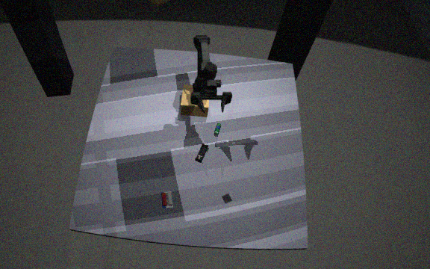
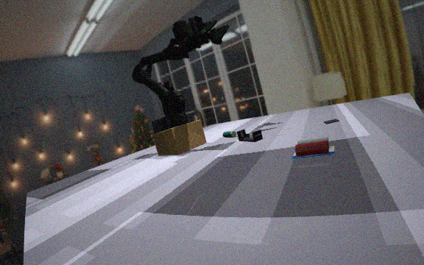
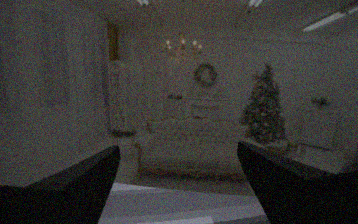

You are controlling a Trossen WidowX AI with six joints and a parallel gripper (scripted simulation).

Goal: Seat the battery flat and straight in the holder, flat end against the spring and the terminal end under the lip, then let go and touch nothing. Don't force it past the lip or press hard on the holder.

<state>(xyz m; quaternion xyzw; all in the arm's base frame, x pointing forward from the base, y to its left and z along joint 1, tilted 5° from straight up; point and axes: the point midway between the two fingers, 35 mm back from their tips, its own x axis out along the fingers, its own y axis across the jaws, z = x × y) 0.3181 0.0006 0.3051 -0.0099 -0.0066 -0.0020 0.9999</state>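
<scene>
Now: gripper tip 42 cm above the battery, 15 cm past it and 8 cm to the right of it. The rest, counted from my gripper tip: small dark square (43 cm below, 27 cm ahead, 8 cm to the left).
</scene>
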